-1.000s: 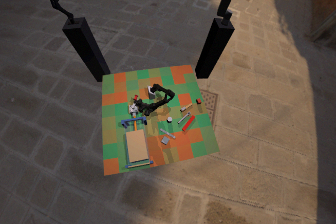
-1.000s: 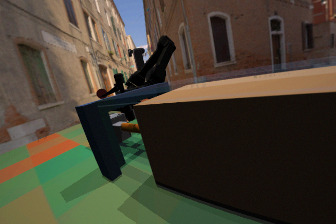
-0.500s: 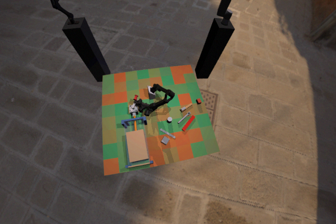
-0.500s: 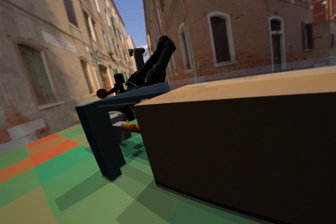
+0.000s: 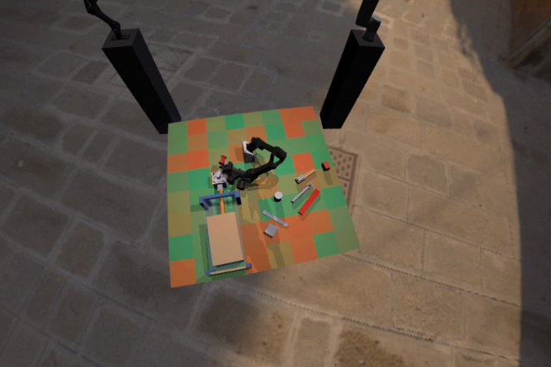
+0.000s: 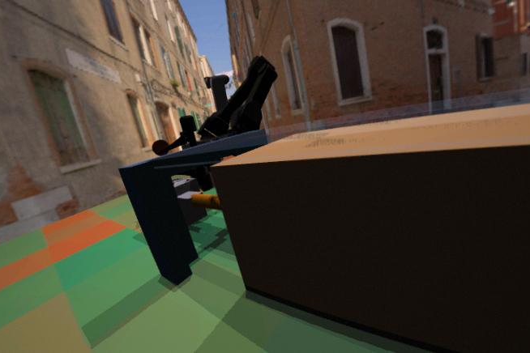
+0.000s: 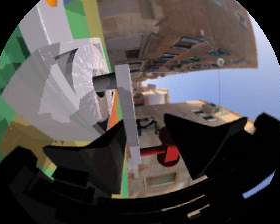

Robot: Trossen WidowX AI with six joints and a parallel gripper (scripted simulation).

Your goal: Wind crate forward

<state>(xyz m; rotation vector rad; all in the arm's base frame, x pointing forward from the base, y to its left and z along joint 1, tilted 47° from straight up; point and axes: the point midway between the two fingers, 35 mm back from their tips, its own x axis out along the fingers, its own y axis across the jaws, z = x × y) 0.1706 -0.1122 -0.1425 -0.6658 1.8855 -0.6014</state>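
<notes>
Now: gripper tip 10 mm to the right of the grey winch handle, 10 mm past it and 10 mm above it. Also, from my gripper tip: red knob: 40 mm behind, 30 mm to the left, 20 mm above; grey winch: 100 mm below, 30 mm to the right, 30 mm ahead; round puck: 400 mm to the left, 200 mm ahead, 100 mm below.
</notes>
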